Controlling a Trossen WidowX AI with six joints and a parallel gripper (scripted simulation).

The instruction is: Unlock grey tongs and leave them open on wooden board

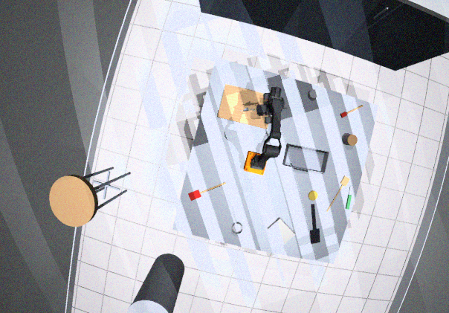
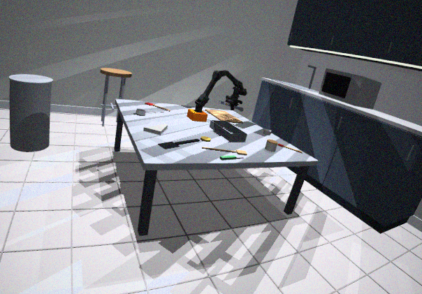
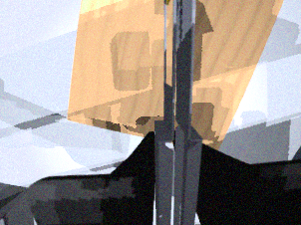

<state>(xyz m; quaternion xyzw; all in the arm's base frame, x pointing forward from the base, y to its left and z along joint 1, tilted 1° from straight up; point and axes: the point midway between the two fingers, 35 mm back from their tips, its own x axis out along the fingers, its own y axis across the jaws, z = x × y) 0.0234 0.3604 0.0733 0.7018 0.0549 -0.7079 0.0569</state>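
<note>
My gripper tip is now 120 mm past the wooden board, 20 mm to the right of it and 100 mm above it. The rest, counted from my gripper tip: red spatula (360 mm behind, 620 mm to the right, 100 mm below); then roasting tin (340 mm ahead, 300 mm to the right, 70 mm below); then wood-topped cup (660 mm ahead, 130 mm to the right, 70 mm below).
</note>
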